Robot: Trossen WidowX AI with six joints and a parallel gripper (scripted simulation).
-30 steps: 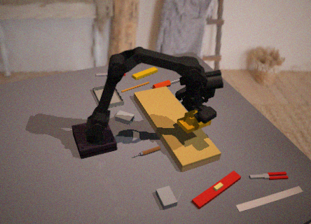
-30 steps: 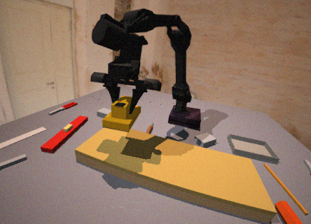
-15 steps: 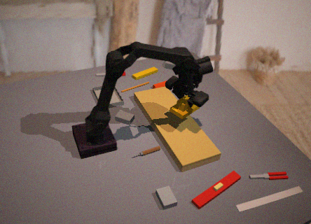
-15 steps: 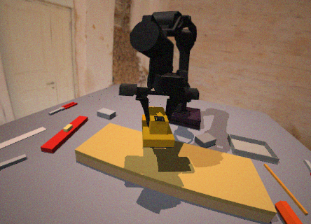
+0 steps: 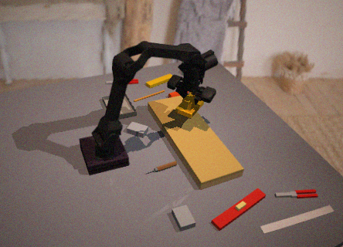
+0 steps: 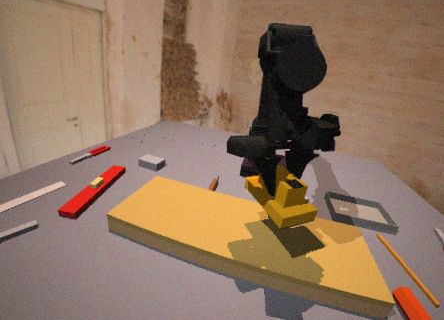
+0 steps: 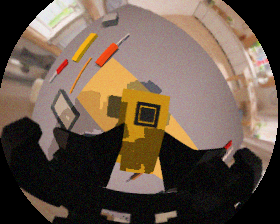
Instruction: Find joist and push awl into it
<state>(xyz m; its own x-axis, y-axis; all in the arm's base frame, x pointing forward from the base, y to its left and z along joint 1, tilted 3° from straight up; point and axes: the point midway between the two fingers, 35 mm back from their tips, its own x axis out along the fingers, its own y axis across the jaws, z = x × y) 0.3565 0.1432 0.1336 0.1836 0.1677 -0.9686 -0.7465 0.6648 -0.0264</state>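
Now: gripper tip 28 cm past the grey tray, 20 cm to the right of it and 13 cm above it. The rest, counted from my gripper tip: yellow stud finder (2 cm above); pencil (28 cm to the left, 14 cm below, 12 cm behind); awl (21 cm to the right, 17 cm behind, 14 cm below).
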